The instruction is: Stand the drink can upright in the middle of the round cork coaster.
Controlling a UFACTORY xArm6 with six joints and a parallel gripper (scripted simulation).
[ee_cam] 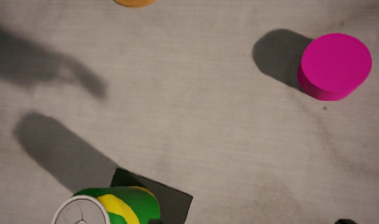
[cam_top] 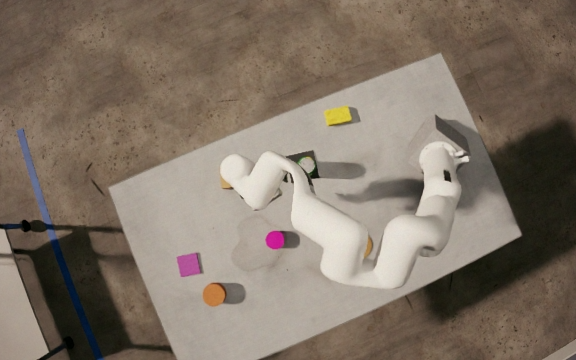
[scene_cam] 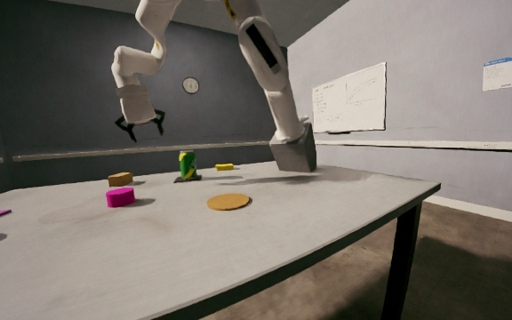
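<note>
Right now my hand is 12 cm past the dark square coaster, 6 cm to the left of it and 19 cm above it. From my hand the other things lie so: round cork coaster (26 cm behind, 26 cm to the left, 18 cm below); then magenta disc (3 cm ahead, 18 cm to the left, 17 cm below); then tan block (15 cm ahead, 8 cm to the right, 17 cm below).
</note>
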